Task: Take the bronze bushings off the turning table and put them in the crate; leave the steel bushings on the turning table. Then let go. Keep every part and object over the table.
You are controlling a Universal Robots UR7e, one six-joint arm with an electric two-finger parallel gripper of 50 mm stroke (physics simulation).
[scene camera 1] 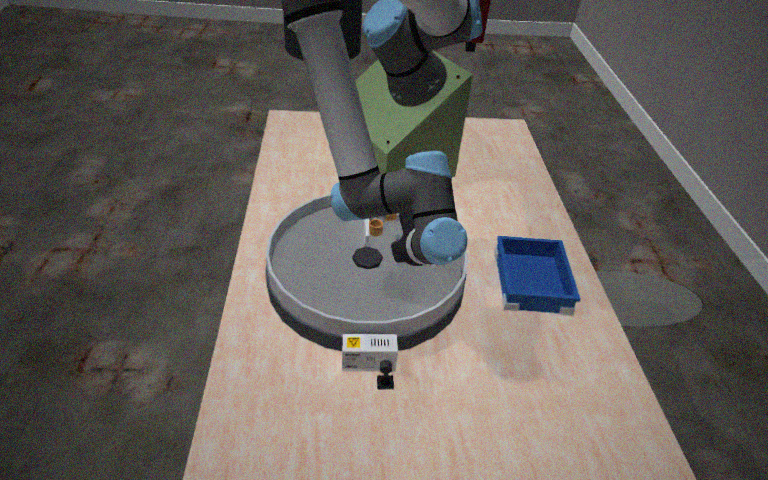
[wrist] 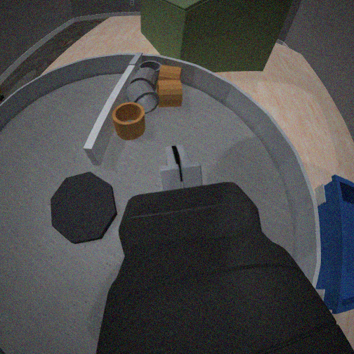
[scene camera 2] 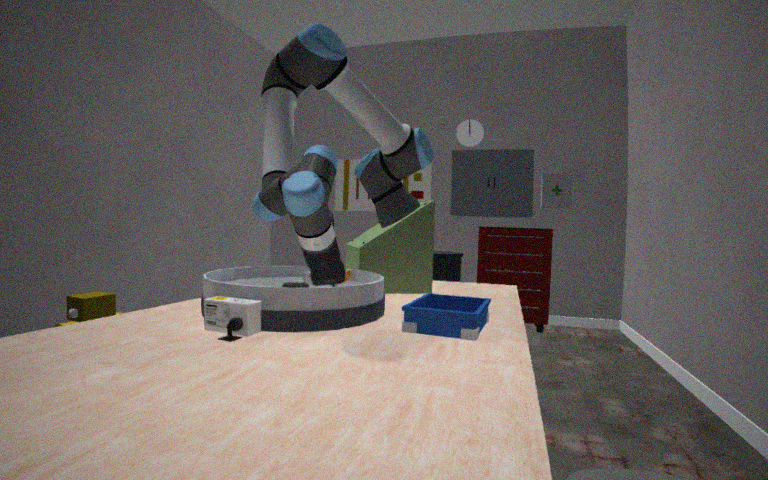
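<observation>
The grey turning table has a raised rim. An upright bronze bushing stands beside the white divider bar. Two more bronze bushings lie on their sides near the back rim. Grey steel bushings lie close together between them and the divider. The blue crate is outside the table's right side, and its visible inside holds no bushing. My gripper is shut, fingertips together with nothing visible between them, over the turning table, right of the upright bushing. The arm hides the fingertips in scene camera 1.
A white divider bar rises from the turning table. A dark octagonal hub is at its centre. A white box and a small black stand are at the front. The green robot base stands behind.
</observation>
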